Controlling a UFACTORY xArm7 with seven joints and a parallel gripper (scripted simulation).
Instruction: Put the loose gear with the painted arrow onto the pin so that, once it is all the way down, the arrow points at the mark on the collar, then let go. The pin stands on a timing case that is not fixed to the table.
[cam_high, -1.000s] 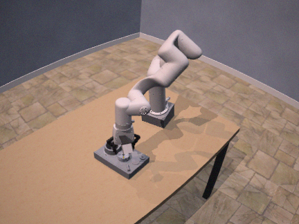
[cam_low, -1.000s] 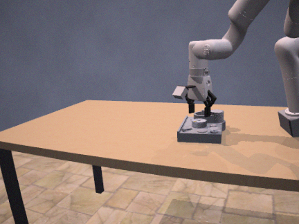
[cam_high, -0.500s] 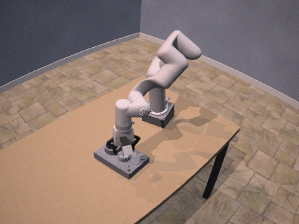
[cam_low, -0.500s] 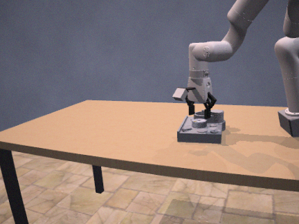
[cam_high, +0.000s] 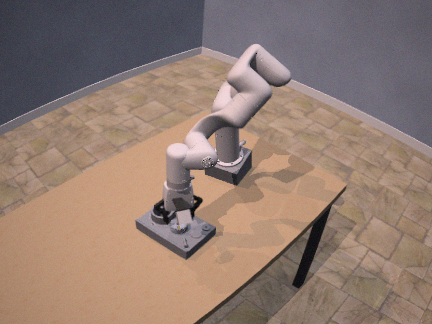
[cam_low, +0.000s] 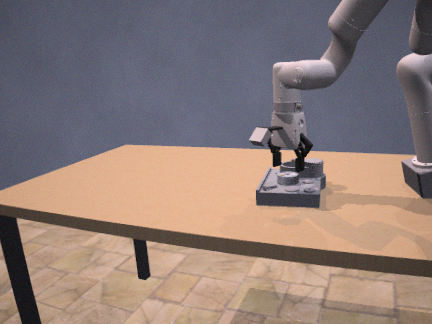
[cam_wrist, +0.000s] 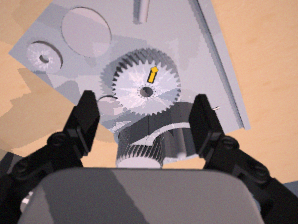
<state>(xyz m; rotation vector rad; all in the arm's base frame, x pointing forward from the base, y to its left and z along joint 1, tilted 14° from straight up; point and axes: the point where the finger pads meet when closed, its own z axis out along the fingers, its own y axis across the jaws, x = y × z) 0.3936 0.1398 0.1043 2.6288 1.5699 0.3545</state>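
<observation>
My gripper is now 4 cm above the grey gear. Round my hand: flat disc: 6 cm to the left, 5 cm below, 2 cm behind; grey pin: 8 cm to the left, 5 cm below, 4 cm ahead.
</observation>
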